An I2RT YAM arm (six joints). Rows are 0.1 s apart.
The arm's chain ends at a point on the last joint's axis. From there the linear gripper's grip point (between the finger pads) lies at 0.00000 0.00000 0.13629 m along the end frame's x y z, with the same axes.
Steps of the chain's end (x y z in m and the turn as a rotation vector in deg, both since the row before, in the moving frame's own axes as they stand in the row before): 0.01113, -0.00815, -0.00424, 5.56, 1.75, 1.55; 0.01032, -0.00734, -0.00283, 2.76, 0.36, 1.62; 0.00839, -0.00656, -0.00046, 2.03, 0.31, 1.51; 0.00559, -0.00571, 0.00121, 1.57, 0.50, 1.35
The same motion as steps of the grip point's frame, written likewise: 0.01546, -0.02129, -0.00494, 5.56, 1.75, 1.55; 0.01127, -0.01389, -0.00299, 2.76, 0.36, 1.62; 0.00919, -0.01138, -0.00055, 2.03, 0.31, 1.51; 0.00682, -0.00943, 0.00115, 1.57, 0.50, 1.35
